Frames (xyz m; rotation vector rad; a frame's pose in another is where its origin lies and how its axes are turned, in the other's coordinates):
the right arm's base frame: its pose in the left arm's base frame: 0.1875 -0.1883 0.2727 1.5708 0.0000 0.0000
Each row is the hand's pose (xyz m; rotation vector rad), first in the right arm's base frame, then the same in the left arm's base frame.
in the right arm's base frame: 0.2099 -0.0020 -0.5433 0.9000 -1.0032 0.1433
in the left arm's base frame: 0.3974 0.3550 0.2707 2.2937 -1.0177 -0.7633
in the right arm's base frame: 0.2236 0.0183 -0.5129 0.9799 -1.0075 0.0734
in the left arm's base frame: 0.4111 0.3246 0.2910 2.3714 -0.9715 -0.8396
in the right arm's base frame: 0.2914 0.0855 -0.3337 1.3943 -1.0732 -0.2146
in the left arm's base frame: 0.4789 0.1454 0.3582 2.7303 -0.8251 -1.2376
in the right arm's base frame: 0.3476 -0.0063 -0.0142 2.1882 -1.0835 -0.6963
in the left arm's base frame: 0.5351 -0.1741 0.2664 -2.0293 0.2639 1.2132
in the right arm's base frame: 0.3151 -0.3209 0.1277 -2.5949 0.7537 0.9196
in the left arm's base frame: 0.5026 -0.3160 -0.0482 -1.1747 -0.0893 0.9008
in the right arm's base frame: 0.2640 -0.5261 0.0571 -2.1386 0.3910 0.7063
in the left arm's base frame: 0.4515 -0.2454 -0.2534 -0.6395 -0.1840 0.6402
